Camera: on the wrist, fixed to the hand. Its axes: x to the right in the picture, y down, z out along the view.
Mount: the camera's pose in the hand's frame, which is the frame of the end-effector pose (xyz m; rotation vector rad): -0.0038 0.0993 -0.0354 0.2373 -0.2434 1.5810
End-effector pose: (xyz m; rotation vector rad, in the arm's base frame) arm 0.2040 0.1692 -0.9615 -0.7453 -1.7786 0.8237
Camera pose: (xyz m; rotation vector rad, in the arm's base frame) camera 0.2498 0.2305 -1.0341 -1.9490 -0.9342 2.1217
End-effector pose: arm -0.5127 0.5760 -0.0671 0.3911 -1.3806 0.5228
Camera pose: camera -0.5400 0.6770 -0.0803 -0.5934 -1.6667 1.9695
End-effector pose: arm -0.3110 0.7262 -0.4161 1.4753 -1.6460 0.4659
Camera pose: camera -0.3922 0.7782 -0.3734 0.0232 -2.7746 1.3467
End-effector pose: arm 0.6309 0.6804 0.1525 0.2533 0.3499 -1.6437
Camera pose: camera 0.7285 0.6891 0.1134 0.3583 -0.2448 -0.1279
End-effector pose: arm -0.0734 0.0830 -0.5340 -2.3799 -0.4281 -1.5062
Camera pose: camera -0.0645 -0.0221 -0.5314 -1.7035 0.9746 -0.3617
